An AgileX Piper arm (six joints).
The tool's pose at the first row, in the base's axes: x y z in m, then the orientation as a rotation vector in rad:
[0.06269, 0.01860, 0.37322, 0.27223, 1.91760, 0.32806]
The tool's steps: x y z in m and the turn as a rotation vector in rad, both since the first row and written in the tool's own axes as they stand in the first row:
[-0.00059, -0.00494, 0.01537, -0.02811, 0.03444, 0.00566]
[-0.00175, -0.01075, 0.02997, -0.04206, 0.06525, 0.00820]
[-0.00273, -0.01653, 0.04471, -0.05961, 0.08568, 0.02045]
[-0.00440, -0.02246, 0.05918, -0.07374, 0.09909, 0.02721]
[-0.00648, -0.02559, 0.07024, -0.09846, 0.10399, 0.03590]
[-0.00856, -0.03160, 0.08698, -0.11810, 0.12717, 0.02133]
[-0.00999, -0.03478, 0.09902, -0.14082, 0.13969, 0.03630]
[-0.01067, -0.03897, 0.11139, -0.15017, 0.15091, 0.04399]
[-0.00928, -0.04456, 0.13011, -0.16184, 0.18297, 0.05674]
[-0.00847, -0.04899, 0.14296, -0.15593, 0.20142, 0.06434]
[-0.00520, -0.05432, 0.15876, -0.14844, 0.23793, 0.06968]
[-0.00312, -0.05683, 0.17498, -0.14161, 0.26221, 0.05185]
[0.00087, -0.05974, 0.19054, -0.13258, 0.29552, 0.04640]
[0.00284, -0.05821, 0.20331, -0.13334, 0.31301, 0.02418]
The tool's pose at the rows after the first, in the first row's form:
[0.07709, 0.01528, 0.36668, 0.25490, 1.94490, 0.36531]
[0.09094, 0.01088, 0.36060, 0.24420, 1.97176, 0.38647]
[0.10486, 0.00658, 0.35433, 0.24176, 1.98665, 0.41568]
[0.11877, 0.00188, 0.34869, 0.23711, 1.99579, 0.43656]
[0.12973, -0.00068, 0.34558, 0.22825, 1.99365, 0.46715]
[0.14590, -0.00538, 0.33949, 0.19749, 2.01251, 0.48100]
[0.15755, -0.00766, 0.33545, 0.19500, 2.01731, 0.51569]
[0.16920, -0.01061, 0.33030, 0.19460, 2.02496, 0.53238]
[0.18600, -0.01353, 0.32065, 0.19462, 2.05163, 0.55954]
[0.19756, -0.01614, 0.31395, 0.20359, 2.07046, 0.56328]
[0.21097, -0.01847, 0.30377, 0.20883, 2.10751, 0.56803]
[0.22528, -0.01852, 0.29548, 0.19213, 2.13481, 0.55445]
[0.23829, -0.01836, 0.28562, 0.18790, 2.17024, 0.54923]
[0.24956, -0.01501, 0.28004, 0.16215, 2.18898, 0.53821]

